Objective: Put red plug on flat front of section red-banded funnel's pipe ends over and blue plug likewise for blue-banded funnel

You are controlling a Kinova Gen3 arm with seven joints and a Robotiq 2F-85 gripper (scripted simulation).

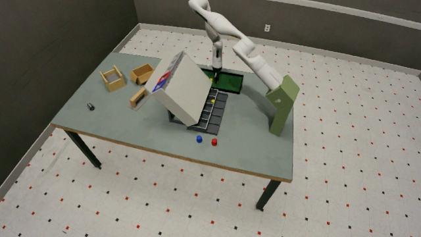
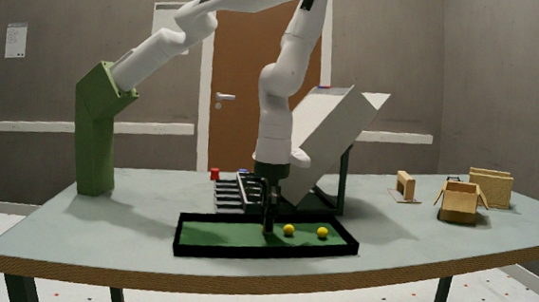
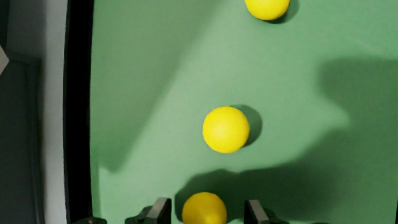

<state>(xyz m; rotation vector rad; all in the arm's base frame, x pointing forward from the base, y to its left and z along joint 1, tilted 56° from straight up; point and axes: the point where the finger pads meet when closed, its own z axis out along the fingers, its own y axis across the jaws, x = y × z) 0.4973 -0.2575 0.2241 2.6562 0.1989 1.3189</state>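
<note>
My hand is 3 cm above the green marble tray, 2 cm to the left of it and 1 cm past it. Round my hand: cardboard box (59 cm ahead, 10 cm to the left, 1 cm above); white cover (31 cm to the left, 17 cm above, 10 cm ahead); wooden crate (82 cm ahead, 22 cm to the left, 2 cm above).
</note>
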